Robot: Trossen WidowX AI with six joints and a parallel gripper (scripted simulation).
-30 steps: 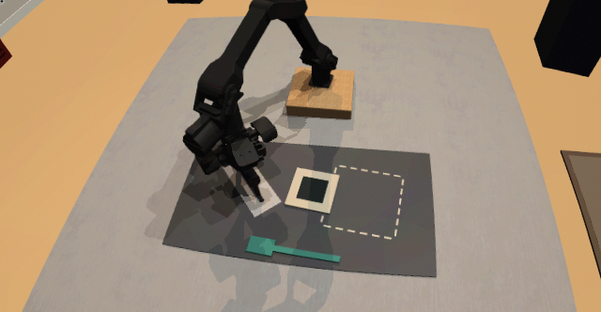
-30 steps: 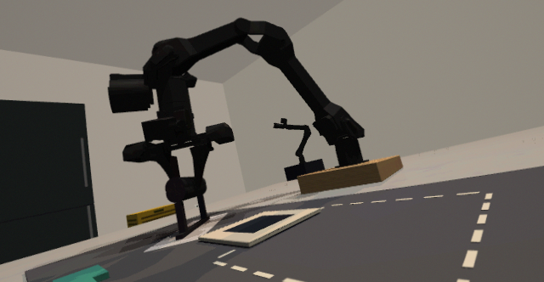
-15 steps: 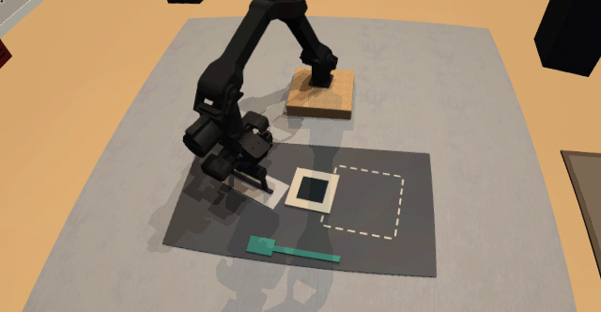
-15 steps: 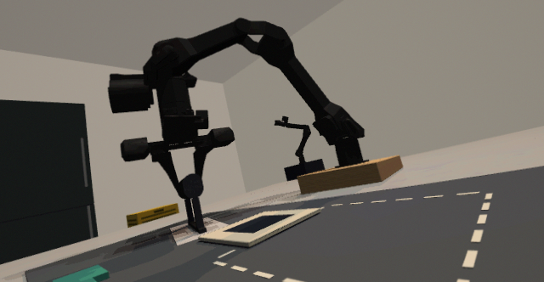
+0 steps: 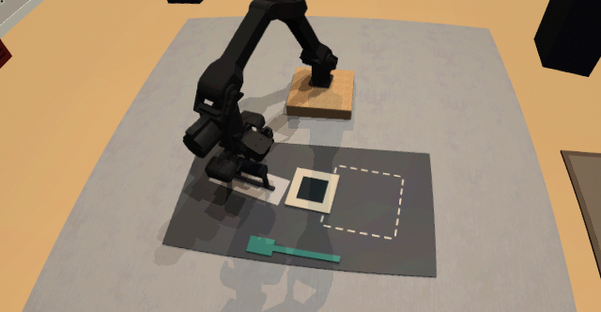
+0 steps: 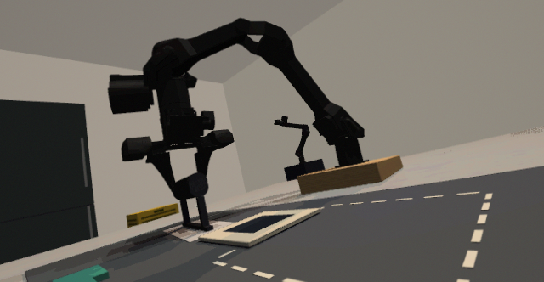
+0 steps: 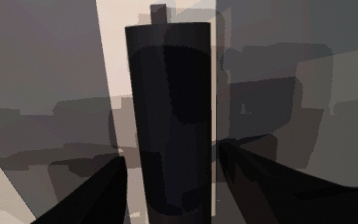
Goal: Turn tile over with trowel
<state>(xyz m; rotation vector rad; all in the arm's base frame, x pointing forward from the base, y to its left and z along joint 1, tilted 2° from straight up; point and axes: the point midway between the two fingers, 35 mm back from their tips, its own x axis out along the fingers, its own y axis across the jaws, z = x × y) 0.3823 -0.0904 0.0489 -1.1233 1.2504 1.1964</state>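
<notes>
Right now my gripper tip is 20 mm short of the dark mat, 150 mm to the right of it and 80 mm above it. From my gripper tip the other things lie so: cream tile 10 mm behind, 170 mm to the left, 60 mm below; teal trowel 160 mm ahead, 150 mm to the left, 60 mm below.
</notes>
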